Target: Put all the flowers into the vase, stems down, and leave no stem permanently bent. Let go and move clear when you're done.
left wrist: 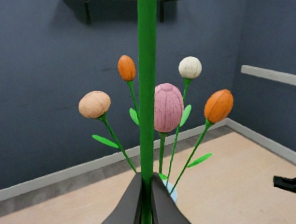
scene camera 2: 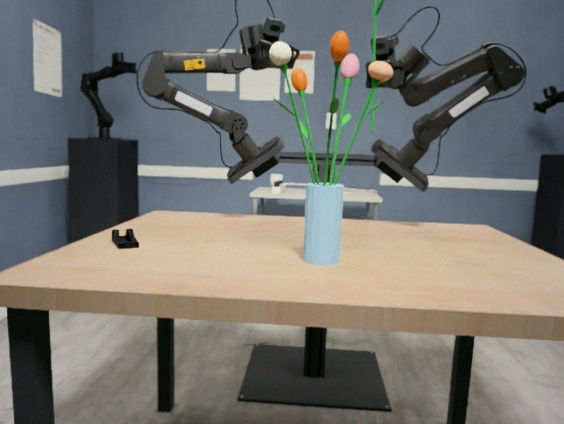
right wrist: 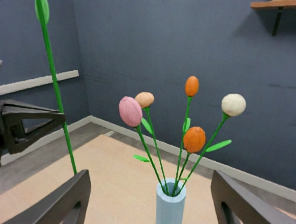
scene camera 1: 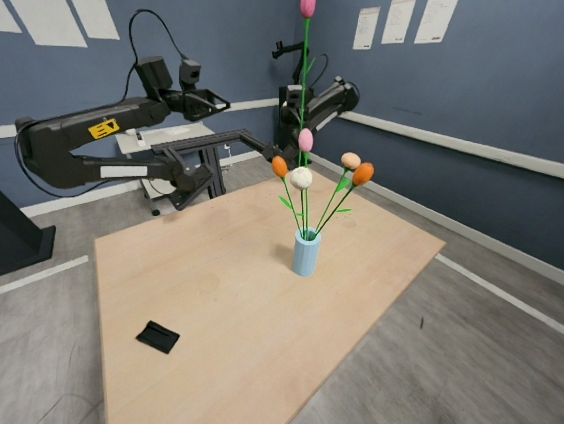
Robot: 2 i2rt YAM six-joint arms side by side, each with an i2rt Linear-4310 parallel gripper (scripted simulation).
Labels:
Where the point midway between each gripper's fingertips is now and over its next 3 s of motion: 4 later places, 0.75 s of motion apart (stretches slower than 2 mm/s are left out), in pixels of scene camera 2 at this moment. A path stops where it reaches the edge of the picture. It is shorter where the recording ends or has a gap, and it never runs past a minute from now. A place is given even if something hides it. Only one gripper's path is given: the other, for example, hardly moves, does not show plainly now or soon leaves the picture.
My right gripper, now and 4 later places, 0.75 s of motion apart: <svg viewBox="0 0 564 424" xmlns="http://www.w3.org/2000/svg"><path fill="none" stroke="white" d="M288 50L294 50L308 42L308 40L307 43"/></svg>

